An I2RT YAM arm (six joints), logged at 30 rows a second.
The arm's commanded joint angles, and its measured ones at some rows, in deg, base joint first. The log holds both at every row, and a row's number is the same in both.
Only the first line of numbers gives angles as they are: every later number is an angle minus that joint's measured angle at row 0.
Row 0, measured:
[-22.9 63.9 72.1 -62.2 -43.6 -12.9]
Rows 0 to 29, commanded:
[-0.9 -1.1 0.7 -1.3 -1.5 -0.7]
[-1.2 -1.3 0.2 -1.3 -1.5 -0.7]
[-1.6 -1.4 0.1 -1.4 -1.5 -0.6]
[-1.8 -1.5 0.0 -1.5 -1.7 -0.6]
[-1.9 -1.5 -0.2 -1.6 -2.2 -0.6]
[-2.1 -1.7 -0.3 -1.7 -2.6 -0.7]
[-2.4 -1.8 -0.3 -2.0 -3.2 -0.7]
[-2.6 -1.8 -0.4 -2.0 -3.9 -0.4]
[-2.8 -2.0 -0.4 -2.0 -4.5 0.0]
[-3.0 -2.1 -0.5 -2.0 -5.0 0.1]
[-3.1 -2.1 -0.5 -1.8 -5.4 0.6]
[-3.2 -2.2 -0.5 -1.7 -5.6 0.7]
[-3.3 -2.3 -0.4 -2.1 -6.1 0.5]
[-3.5 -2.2 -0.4 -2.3 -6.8 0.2]
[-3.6 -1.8 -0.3 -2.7 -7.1 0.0]
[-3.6 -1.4 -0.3 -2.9 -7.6 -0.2]
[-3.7 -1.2 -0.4 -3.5 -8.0 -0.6]
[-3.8 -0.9 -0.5 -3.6 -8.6 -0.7]
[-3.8 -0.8 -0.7 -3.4 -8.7 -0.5]
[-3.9 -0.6 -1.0 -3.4 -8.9 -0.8]
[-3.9 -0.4 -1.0 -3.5 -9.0 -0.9]
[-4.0 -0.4 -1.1 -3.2 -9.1 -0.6]
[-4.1 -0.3 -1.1 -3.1 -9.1 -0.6]
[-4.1 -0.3 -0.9 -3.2 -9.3 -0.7]
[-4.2 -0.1 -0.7 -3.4 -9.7 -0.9]
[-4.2 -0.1 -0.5 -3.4 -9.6 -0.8]
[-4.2 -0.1 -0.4 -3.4 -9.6 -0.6]
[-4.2 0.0 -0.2 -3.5 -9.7 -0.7]
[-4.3 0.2 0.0 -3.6 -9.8 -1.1]
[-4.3 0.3 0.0 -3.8 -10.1 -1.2]
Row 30, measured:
[-3.8 -0.1 -1.0 -3.2 -8.3 -0.2]
